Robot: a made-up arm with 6 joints.
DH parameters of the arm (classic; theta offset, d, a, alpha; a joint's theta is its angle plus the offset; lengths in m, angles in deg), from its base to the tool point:
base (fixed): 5.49 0 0.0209 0
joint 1: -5.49 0.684 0.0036 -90
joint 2: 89.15 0 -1.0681 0
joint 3: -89.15 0.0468 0.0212 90
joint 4: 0 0.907 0.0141 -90
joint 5: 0 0.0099 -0.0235 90
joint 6: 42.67 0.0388 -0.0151 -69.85
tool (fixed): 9.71 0.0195 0 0
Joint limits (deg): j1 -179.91..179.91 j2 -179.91..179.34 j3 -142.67..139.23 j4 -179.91..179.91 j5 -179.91..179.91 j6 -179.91..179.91
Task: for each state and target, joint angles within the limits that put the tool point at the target. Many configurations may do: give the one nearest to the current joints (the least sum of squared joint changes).
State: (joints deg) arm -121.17 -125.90 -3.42 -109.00 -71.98 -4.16
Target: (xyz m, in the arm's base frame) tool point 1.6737 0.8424 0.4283
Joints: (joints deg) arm -150.55 -110.76 26.60 -109.67 -76.07 -4.27
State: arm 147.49 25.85 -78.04 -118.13 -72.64 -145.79
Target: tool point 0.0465 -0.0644 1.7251
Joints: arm 162.17 49.92 -121.72 -130.62 -70.83 -142.44
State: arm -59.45 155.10 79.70 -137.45 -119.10 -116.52
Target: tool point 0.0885 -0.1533 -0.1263
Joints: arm -78.49 116.36 126.46 -140.49 -122.17 -113.69
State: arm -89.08 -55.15 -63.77 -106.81 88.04 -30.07
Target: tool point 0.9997 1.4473 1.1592
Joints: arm -124.59 -49.31 -55.12 -106.08 86.62 -29.97
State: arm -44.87 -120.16 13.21 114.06 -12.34 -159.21
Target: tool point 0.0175 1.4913 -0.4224
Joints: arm -88.18 -147.42 45.04 113.76 -13.01 -160.08
